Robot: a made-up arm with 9 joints. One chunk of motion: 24 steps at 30 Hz.
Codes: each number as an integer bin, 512 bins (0 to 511) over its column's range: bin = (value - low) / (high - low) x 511, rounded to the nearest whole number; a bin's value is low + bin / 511 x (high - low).
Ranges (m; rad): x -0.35..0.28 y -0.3..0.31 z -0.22..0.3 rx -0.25..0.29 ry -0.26..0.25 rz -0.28..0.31
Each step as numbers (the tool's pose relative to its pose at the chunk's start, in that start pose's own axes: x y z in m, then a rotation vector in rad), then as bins.
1 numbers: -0.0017 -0.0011 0.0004 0.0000 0.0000 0.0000
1 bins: 283 250 217 237 261 243
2 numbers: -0.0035 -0.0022 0.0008 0.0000 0.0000 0.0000
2 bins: 281 249 217 237 261 243
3 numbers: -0.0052 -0.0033 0.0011 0.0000 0.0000 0.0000
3 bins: 280 249 217 237 261 243
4 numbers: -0.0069 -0.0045 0.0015 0.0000 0.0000 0.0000
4 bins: 278 248 218 237 261 243
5 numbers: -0.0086 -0.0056 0.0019 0.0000 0.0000 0.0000
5 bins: 277 247 218 237 261 243
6 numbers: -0.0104 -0.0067 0.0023 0.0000 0.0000 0.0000
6 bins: 275 246 218 237 261 243
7 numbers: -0.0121 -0.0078 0.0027 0.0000 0.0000 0.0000
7 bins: 274 245 219 237 261 243
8 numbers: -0.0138 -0.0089 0.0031 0.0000 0.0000 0.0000
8 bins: 273 244 219 237 261 243
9 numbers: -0.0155 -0.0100 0.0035 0.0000 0.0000 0.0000
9 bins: 271 243 220 237 261 243
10 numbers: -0.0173 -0.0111 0.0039 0.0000 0.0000 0.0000
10 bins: 270 242 220 237 261 243
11 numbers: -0.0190 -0.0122 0.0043 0.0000 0.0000 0.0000
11 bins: 268 241 220 237 261 243
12 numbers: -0.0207 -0.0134 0.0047 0.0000 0.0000 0.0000
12 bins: 267 240 221 237 261 243
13 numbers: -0.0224 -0.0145 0.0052 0.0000 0.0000 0.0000
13 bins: 266 239 221 237 261 243
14 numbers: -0.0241 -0.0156 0.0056 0.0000 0.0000 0.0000
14 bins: 264 238 222 237 261 243
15 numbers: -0.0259 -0.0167 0.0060 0.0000 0.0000 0.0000
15 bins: 263 237 222 237 261 243
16 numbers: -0.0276 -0.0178 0.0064 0.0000 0.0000 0.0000
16 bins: 262 236 222 237 261 243
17 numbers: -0.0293 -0.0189 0.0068 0.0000 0.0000 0.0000
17 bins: 260 235 223 237 261 243
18 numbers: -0.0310 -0.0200 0.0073 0.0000 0.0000 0.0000
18 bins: 259 235 223 237 261 243
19 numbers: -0.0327 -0.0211 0.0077 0.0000 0.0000 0.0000
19 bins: 257 234 224 237 261 243
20 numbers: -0.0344 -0.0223 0.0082 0.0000 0.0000 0.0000
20 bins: 256 233 224 237 261 243
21 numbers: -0.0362 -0.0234 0.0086 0.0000 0.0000 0.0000
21 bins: 255 232 225 237 261 243
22 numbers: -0.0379 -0.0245 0.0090 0.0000 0.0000 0.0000
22 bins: 253 231 225 237 261 243
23 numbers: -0.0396 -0.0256 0.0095 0.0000 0.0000 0.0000
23 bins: 252 230 226 237 261 243
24 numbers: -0.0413 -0.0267 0.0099 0.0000 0.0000 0.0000
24 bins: 250 229 226 237 261 243
